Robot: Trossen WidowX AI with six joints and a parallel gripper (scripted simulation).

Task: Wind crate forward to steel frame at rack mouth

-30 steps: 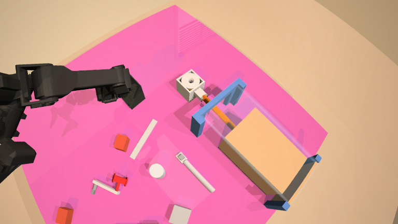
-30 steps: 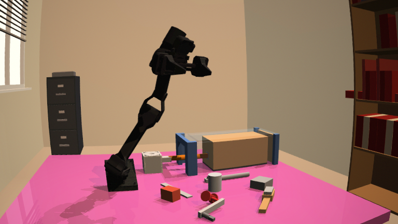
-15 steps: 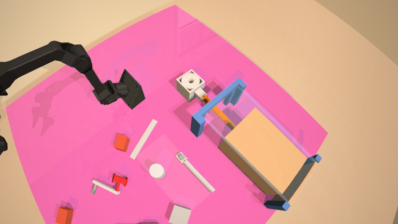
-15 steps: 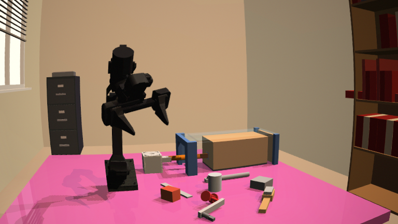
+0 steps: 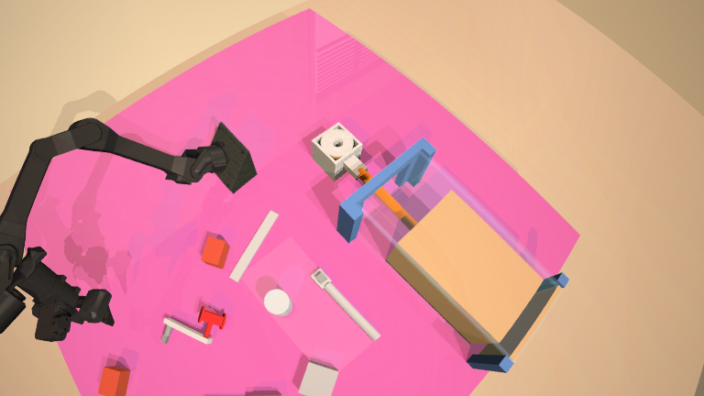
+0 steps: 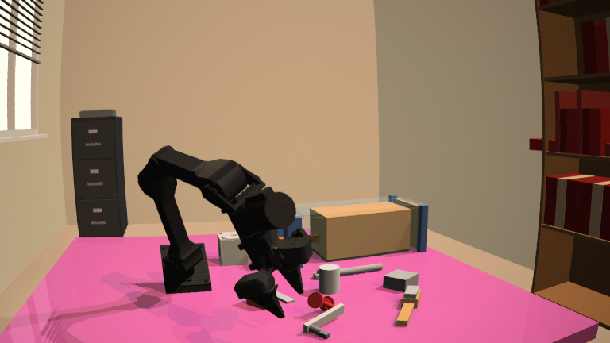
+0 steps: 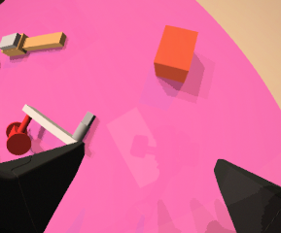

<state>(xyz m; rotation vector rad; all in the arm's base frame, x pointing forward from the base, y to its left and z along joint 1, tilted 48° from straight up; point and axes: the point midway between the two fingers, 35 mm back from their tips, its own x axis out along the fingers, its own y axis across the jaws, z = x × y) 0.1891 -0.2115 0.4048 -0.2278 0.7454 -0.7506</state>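
Right now my gripper tip is 150 mm to the right of the winch handle, 110 mm short of it and 100 mm above it. From my gripper tip the other things lie so: flat grey bar 390 mm to the left, 120 mm below, 20 mm ahead; then wooden-handled tool 310 mm ahead, 150 mm to the left, 100 mm below; then red knob 200 mm to the left, 120 mm ahead, 90 mm below.
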